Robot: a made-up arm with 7 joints.
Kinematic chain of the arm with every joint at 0, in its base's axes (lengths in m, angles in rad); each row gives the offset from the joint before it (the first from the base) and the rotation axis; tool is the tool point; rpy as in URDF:
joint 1: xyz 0 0 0 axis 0.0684 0.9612 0.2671
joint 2: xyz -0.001 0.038 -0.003 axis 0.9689 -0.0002 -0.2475
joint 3: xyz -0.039 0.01 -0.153 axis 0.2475 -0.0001 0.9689
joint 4: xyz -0.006 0 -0.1 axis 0.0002 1 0
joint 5: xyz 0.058 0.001 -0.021 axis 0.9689 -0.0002 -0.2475
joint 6: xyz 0.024 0 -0.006 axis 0.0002 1 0
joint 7: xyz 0.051 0 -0.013 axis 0.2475 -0.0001 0.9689
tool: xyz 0 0 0 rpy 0 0.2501 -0.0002
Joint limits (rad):
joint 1: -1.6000..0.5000
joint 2: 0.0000..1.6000
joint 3: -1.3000..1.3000
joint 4: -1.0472..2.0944
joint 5: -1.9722..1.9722
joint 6: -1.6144..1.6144
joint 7: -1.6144..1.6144
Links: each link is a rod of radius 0.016 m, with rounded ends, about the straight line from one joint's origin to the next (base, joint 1, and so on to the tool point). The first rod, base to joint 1, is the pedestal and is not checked.
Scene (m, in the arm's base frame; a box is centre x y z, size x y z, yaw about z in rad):
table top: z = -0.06
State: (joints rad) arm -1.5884 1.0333 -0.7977 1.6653 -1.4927 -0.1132 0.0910
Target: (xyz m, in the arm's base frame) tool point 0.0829 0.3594 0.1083
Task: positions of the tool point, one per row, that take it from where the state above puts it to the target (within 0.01 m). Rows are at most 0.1 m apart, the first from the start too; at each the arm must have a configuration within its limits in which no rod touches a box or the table.
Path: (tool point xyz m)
1: 0.2554 0.3375 0.0472
2: 0.1982 0.3600 0.0712
3: 0.1389 0.3670 0.0921
4: 0.0829 0.3594 0.1083

